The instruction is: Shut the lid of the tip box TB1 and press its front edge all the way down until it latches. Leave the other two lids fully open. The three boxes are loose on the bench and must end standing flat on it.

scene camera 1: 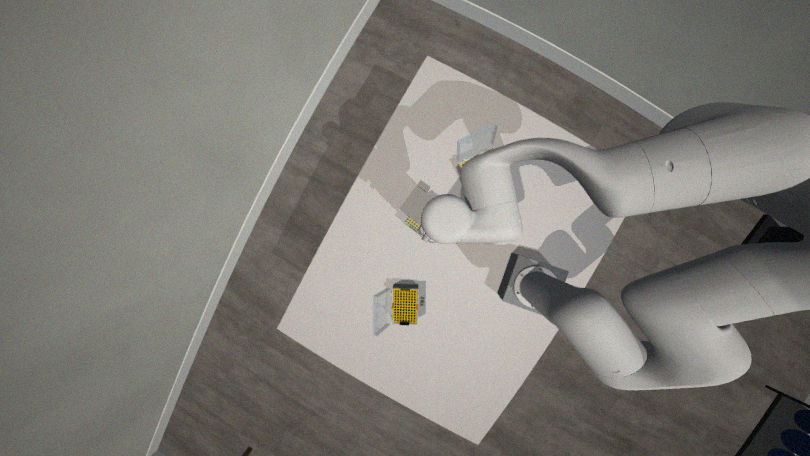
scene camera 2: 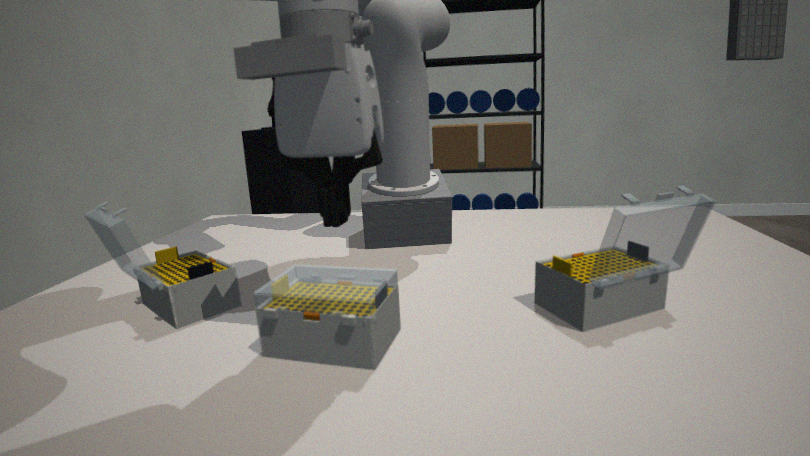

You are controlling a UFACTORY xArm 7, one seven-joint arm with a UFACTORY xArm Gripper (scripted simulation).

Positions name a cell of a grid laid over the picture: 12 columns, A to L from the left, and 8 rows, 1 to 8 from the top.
In view: a tip box (scene camera 2: C6) and a tip box (scene camera 2: F7).
